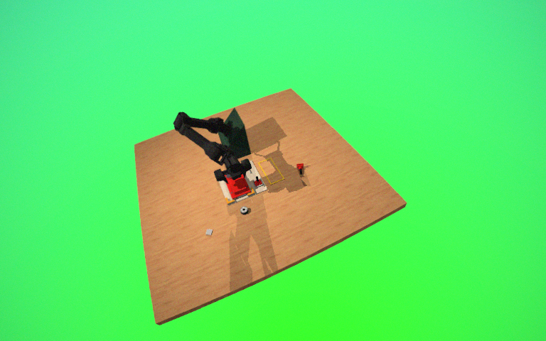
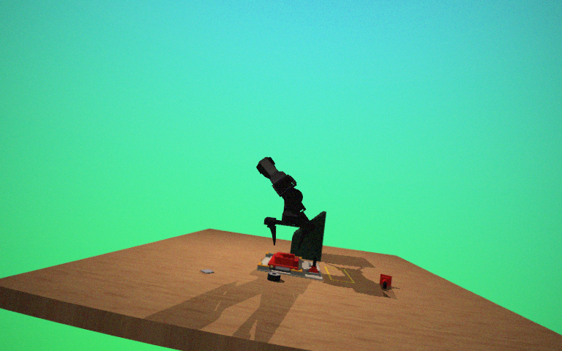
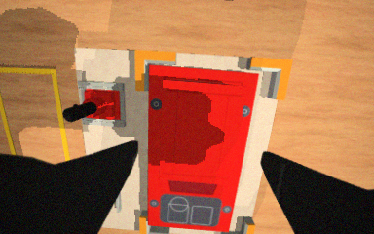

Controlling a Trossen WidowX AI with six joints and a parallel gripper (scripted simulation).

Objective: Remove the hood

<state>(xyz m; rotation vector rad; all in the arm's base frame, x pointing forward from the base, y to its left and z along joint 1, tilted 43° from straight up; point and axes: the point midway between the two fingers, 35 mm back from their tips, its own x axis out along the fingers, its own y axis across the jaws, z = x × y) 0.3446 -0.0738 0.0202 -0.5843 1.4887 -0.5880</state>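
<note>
Now: the red hood 40 mm below my gripper tip. Also, from my gripper tip: small grey tile 190 mm ahead, 220 mm to the right, 80 mm below; black wheel 150 mm ahead, 20 mm to the right, 70 mm below.
</note>
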